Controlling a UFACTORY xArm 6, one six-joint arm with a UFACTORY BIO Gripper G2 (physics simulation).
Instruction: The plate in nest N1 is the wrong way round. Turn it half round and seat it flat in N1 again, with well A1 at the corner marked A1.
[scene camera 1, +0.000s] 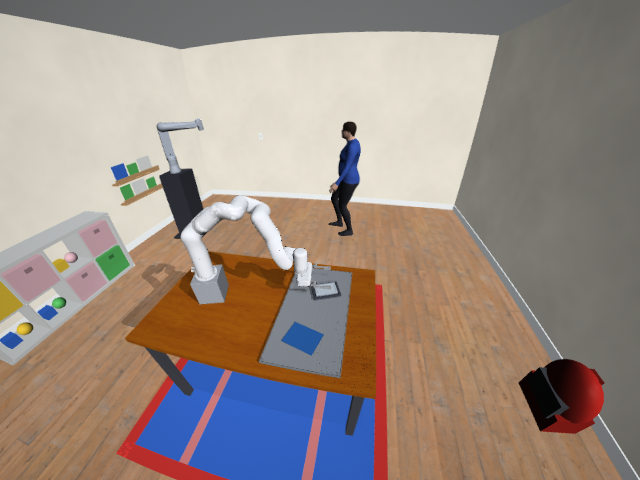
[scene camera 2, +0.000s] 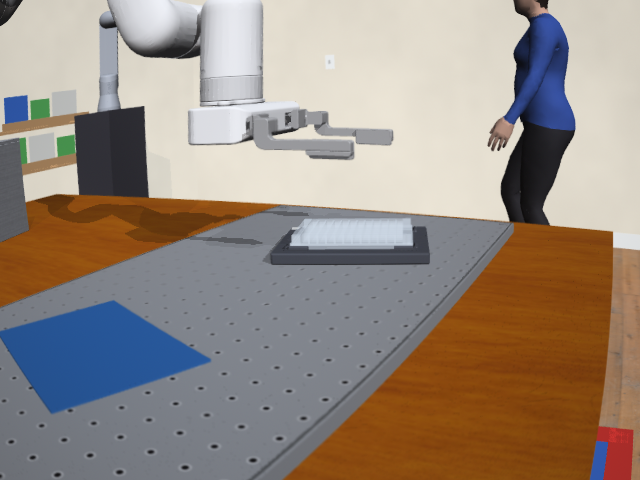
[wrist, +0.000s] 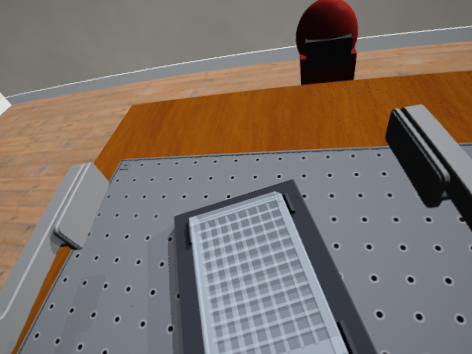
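Observation:
Scene camera 2 shows the gripper (scene camera 2: 375, 143), a clear well plate (scene camera 2: 353, 233) and a blue mat (scene camera 2: 71, 359). In the wrist view: the gripper (wrist: 232, 148) and the clear well plate (wrist: 254, 279). Scene camera 1 shows the blue mat (scene camera 1: 301, 337).

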